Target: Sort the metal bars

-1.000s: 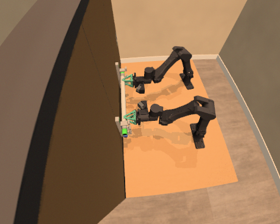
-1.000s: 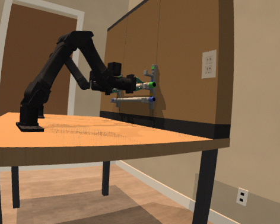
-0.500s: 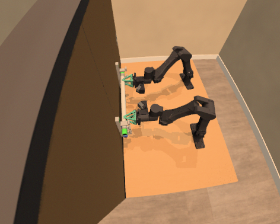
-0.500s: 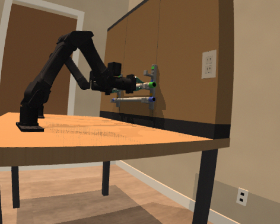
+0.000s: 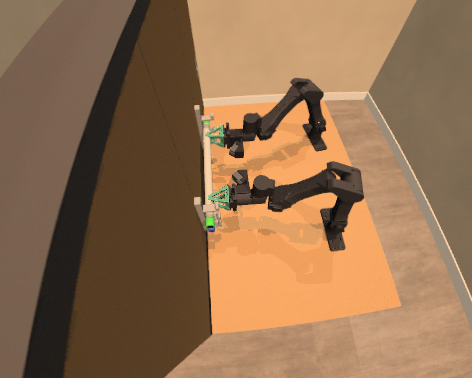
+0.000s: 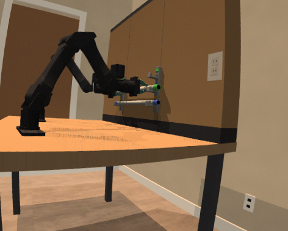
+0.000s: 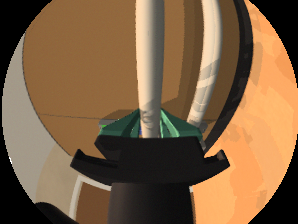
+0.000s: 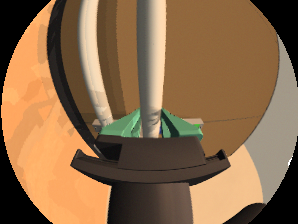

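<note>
The green-ended bar lies 20 mm ahead of my left hand and 140 mm to the right of it. From my left hand the other things lie so: wall socket (120 mm ahead, 700 mm to the right, 70 mm above); brown wall panel (120 mm ahead, 140 mm to the right, 190 mm above); blue-ended bar (20 mm ahead, 150 mm to the right, 80 mm below).
Right now my right hand is 10 mm past the green-ended bar and 150 mm to the right of it. The rest, counted from my right hand: wall socket 80 mm ahead, 410 mm to the right, 70 mm above; brown wall panel 90 mm ahead, 150 mm to the left, 190 mm above; blue-ended bar 10 mm behind, 140 mm to the left, 80 mm below.
</note>
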